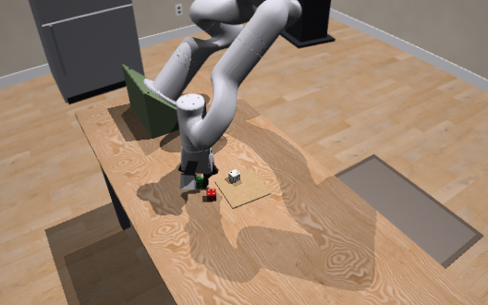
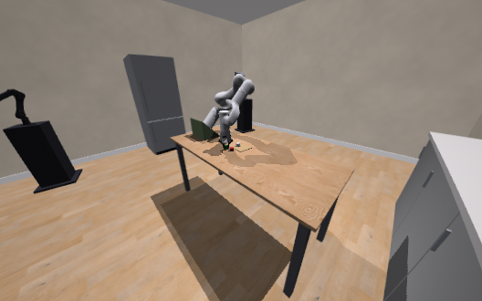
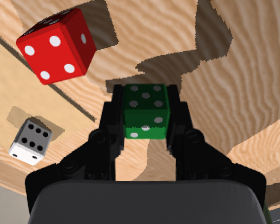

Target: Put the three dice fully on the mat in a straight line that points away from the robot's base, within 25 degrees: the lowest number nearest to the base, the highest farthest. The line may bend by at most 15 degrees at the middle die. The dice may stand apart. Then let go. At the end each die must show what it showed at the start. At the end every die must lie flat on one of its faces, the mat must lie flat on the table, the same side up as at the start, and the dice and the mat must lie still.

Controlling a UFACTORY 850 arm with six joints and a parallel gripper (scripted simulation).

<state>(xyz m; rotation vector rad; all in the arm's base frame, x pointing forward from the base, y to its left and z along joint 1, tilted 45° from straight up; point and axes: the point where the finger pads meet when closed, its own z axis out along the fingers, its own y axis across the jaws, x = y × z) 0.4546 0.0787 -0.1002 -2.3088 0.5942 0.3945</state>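
Now: hand 70 mm short of the tan mat, 130 mm to the right of it and 20 mm above it. The rest, counted from my hand: green die: 10 mm below; red die: 70 mm ahead, 10 mm to the left, 10 mm below; white die: 20 mm ahead, 120 mm to the left.
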